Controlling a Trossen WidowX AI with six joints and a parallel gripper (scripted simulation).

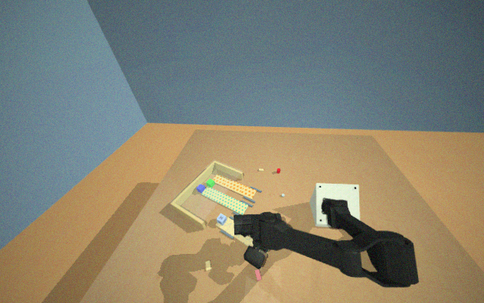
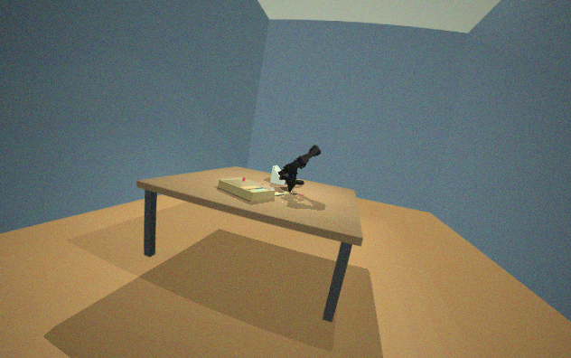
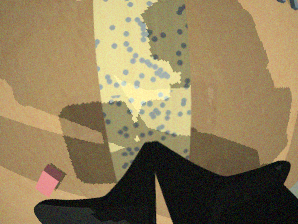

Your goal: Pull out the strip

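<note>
The labelled cube lies 18 cm ahead of my gripper tip, 8 cm to the right of it and 2 cm above it. From my gripper tip the other things lie so: grey piece (25 cm to the right, 8 cm behind); pink block (9 cm to the left, 1 cm ahead); beige block (19 cm ahead, 9 cm to the left).
</note>
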